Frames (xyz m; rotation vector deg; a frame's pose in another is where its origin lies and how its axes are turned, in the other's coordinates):
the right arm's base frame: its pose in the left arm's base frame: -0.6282 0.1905 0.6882 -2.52 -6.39 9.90
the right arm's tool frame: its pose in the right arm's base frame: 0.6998 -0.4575 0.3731 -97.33 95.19 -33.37
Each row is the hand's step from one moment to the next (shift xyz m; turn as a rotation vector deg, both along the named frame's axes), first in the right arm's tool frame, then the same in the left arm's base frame.
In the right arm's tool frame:
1: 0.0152 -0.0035 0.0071 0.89 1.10 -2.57
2: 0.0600 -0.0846 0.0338 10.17 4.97 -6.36
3: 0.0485 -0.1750 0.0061 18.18 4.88 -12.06
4: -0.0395 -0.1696 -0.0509 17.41 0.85 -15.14
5: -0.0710 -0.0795 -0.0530 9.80 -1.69 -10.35
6: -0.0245 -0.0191 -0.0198 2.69 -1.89 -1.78
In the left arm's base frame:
1: 0.0115 -0.0124 -0.0026 -2.37 -1.63 0.57
2: 0.0917 -0.0407 0.0429 -5.08 -11.91 -1.02
3: 0.1210 -0.0281 0.1326 -7.24 -21.08 1.80
4: 0.0510 0.0411 0.1692 -7.40 -20.75 6.91
5: -0.0122 0.0621 0.1008 -4.28 -11.94 6.71
6: -0.0103 0.0202 0.0290 0.48 -2.86 2.35

